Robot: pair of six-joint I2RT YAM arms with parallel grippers.
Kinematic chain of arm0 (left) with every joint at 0, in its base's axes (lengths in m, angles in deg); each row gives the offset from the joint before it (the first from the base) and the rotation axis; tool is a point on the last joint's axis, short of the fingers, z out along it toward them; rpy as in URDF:
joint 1: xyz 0 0 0.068 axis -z
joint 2: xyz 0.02 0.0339 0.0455 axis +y
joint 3: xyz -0.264 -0.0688 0 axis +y
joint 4: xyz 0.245 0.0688 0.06 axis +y
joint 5: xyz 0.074 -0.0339 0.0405 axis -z
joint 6: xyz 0.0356 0 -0.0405 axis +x
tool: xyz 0 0 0 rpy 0 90 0
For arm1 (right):
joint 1: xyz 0 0 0.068 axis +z
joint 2: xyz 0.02 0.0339 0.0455 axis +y
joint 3: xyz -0.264 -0.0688 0 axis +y
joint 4: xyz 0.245 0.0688 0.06 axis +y
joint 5: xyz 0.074 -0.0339 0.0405 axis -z
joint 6: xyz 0.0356 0 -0.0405 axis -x
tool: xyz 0 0 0 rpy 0 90 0
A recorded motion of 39 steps. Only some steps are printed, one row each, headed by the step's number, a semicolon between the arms.
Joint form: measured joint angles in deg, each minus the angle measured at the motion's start. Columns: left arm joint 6, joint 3, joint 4, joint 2, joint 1, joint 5; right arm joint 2, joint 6, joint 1, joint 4, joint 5, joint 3.
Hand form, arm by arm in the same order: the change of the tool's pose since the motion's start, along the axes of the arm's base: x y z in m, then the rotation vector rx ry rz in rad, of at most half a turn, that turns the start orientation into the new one. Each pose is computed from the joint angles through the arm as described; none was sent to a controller.
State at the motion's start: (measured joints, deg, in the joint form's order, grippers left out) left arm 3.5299 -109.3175 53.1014 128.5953 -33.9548 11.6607; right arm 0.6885 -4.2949 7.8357 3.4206 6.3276 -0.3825
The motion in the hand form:
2: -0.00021 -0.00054 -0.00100 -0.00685 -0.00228 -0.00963; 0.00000 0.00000 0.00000 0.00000 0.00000 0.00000
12: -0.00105 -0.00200 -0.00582 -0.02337 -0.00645 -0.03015; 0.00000 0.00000 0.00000 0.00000 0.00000 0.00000
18: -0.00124 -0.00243 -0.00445 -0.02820 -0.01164 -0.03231; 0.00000 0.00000 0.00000 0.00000 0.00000 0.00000
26: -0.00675 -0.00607 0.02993 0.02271 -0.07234 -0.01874; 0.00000 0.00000 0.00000 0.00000 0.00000 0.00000
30: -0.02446 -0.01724 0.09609 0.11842 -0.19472 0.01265; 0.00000 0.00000 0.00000 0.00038 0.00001 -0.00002
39: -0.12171 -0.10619 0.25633 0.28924 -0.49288 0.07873; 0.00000 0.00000 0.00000 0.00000 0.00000 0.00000
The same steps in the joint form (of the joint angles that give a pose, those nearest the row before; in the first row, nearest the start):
2: 0.42 0.22 -0.02 0.00 0.00 0.55; 0.00 0.00 0.00 0.00 0.00 0.00
12: 1.29 1.29 -0.57 0.00 0.00 1.77; 0.00 0.00 0.00 0.00 0.00 0.00
18: 1.29 1.29 -0.48 -0.17 0.00 2.19; 0.00 0.00 0.00 0.00 0.00 0.00
26: 0.57 1.29 -0.72 -4.61 0.04 1.51; 0.00 0.00 0.00 0.00 0.00 0.00
30: -0.98 1.29 -1.14 -13.40 0.07 0.22; 0.00 -0.02 0.00 0.00 0.00 0.00
39: -7.54 1.29 4.74 -40.11 4.20 -4.15; 0.00 0.00 0.00 0.00 0.00 0.00

